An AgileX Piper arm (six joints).
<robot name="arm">
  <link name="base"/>
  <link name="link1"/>
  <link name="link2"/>
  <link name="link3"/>
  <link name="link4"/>
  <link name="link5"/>
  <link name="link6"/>
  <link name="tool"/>
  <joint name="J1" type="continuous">
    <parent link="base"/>
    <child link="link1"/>
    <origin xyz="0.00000 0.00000 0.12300"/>
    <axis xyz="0 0 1"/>
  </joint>
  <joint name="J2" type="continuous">
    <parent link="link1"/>
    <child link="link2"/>
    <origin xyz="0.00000 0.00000 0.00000" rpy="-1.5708 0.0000 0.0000"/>
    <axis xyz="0 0 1"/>
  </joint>
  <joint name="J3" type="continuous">
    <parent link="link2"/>
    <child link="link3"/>
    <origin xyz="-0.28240 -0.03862 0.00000"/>
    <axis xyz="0 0 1"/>
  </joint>
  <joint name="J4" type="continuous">
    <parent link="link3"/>
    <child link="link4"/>
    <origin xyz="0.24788 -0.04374 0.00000" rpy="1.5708 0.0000 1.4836"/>
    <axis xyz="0 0 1"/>
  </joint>
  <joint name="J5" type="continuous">
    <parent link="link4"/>
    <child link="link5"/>
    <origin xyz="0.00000 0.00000 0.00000" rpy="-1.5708 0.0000 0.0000"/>
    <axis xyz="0 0 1"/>
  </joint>
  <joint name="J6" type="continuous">
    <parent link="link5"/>
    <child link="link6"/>
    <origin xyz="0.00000 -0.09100 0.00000" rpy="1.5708 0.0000 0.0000"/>
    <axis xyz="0 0 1"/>
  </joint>
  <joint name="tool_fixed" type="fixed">
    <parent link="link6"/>
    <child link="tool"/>
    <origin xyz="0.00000 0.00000 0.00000"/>
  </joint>
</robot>
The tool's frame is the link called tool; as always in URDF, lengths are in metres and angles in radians. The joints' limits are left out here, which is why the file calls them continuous.
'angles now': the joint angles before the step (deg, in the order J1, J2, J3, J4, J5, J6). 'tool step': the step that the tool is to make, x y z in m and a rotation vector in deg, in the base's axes. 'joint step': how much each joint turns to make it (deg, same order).
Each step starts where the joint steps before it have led.
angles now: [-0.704, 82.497, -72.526, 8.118, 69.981, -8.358]
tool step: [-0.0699, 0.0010, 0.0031, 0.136, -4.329, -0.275]
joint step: [-0.004, -15.499, 12.992, 0.208, -1.838, -0.006]
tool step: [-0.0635, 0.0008, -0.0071, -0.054, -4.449, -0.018]
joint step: [0.013, -14.957, 10.634, -0.004, -0.130, 0.013]
